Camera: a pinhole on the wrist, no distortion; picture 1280 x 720 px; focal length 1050.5 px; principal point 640.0 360.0 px. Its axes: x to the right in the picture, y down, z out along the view. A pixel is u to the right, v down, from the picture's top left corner.
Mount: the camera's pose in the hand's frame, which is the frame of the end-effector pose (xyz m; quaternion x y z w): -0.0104 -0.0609 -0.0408 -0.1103 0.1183 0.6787 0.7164
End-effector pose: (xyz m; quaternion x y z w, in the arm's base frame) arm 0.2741 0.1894 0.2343 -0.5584 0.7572 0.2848 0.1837
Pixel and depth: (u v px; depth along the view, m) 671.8 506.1 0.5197
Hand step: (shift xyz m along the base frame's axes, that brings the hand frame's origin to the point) -0.1131 0.3638 -0.2737
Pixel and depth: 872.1 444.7 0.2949
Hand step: -0.0922 0.1778 -0.1313
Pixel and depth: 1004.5 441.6 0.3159
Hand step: -0.1394 0.1905 -0.1258
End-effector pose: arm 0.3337 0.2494 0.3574 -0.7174 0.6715 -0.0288 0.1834
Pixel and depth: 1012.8 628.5 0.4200
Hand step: -0.1301 0.1618 -0.3340
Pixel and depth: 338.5 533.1 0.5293
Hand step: 0.1672 0.2076 -0.4455
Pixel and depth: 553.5 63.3 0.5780
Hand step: 0.0996 -0.0425 -0.5398
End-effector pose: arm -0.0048 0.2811 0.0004 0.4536 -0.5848 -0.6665 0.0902
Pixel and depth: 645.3 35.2 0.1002
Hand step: -0.0388 0.0320 -0.0424
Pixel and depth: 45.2 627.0 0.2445
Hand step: -0.0790 0.2459 -0.0805
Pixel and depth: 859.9 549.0 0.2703
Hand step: -0.1445 0.1463 0.0766
